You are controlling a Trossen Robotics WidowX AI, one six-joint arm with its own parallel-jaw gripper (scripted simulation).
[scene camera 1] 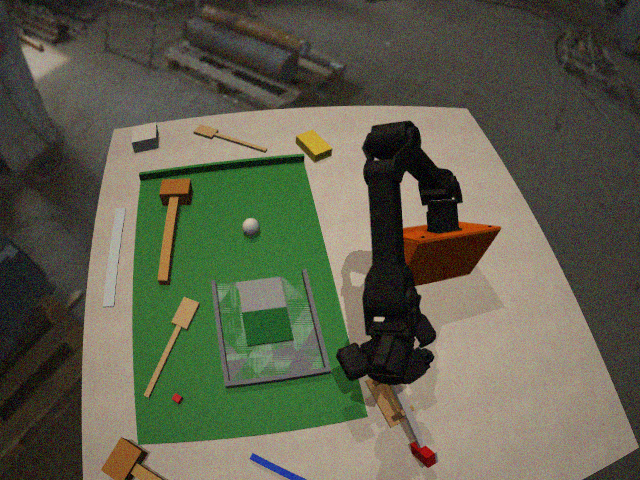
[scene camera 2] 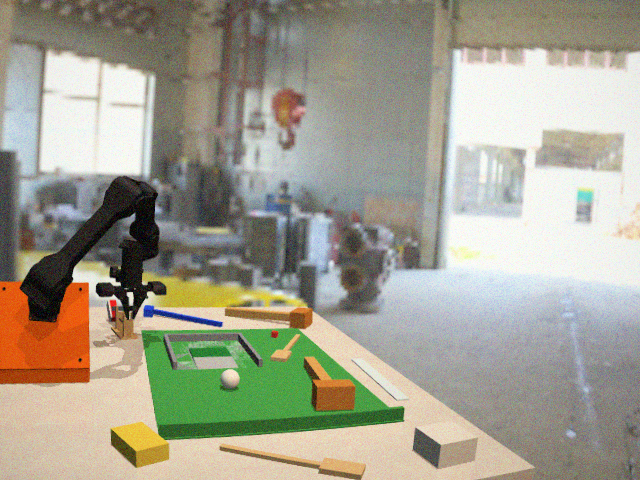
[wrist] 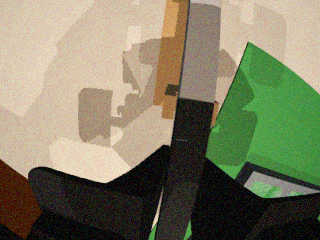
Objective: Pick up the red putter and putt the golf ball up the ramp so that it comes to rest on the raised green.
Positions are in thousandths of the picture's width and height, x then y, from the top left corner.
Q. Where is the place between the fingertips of my gripper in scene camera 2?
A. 204,666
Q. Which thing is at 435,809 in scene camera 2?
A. A green mat.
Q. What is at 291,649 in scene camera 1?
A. A wooden paddle.
